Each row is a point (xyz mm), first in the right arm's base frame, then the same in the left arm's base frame.
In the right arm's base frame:
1: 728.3 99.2 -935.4
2: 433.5 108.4 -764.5
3: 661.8 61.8 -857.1
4: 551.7 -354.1 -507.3
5: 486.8 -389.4 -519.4
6: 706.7 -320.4 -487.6
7: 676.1 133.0 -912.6
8: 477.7 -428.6 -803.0
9: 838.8 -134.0 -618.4
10: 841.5 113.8 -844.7
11: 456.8 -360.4 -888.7
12: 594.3 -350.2 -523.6
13: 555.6 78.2 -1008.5
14: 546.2 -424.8 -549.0
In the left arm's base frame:
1: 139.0 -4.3 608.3
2: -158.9 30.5 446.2
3: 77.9 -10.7 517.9
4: 77.7 -48.7 -35.3
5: 47.8 9.8 -71.1
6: 177.5 -162.5 16.2
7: 72.8 -4.9 609.0
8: 157.5 239.0 61.1
9: 234.5 -210.7 268.7
10: 190.7 -139.8 593.7
11: 136.2 287.9 159.1
12: 115.3 -61.9 -12.7
13: 37.1 153.9 593.5
14: 122.9 12.1 -67.4

